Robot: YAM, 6 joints.
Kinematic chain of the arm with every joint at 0, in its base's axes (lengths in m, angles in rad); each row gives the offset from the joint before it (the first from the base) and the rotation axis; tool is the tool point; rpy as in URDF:
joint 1: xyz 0 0 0.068 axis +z
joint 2: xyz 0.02 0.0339 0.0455 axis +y
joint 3: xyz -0.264 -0.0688 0 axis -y
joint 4: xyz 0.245 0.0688 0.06 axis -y
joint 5: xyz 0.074 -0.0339 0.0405 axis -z
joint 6: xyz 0.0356 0 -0.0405 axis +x
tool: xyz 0 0 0 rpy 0 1.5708 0
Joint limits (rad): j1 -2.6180..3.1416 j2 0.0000..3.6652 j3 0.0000..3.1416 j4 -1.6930..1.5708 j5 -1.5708..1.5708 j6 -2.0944..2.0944
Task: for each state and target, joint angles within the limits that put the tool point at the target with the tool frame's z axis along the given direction. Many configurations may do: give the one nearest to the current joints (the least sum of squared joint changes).
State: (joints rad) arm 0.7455 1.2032 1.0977 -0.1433 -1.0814 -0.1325
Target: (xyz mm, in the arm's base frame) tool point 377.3 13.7 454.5 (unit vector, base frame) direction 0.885 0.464 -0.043
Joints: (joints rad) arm -0.0081 1.6221 1.7150 -0.1417 -0.4905 -0.1325
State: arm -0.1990 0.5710 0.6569 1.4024 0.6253 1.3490
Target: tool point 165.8 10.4 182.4 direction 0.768 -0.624 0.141
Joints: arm 0.2314 1.1193 0.0233 1.3253 0.9009 1.3490
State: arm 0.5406 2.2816 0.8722 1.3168 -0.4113 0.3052
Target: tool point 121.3 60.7 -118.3 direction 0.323 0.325 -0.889
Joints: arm 0.4207 3.0380 0.3473 1.5682 -0.1655 0.3052
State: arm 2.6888 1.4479 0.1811 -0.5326 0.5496 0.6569
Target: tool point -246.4 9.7 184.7 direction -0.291 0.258 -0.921
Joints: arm 3.1394 1.4054 0.8179 -0.6767 0.2604 0.6569
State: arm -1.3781 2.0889 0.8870 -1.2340 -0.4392 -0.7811
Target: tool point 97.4 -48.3 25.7 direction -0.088 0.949 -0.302
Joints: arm -0.6848 2.2500 0.4842 -0.9514 -0.7472 -0.7811
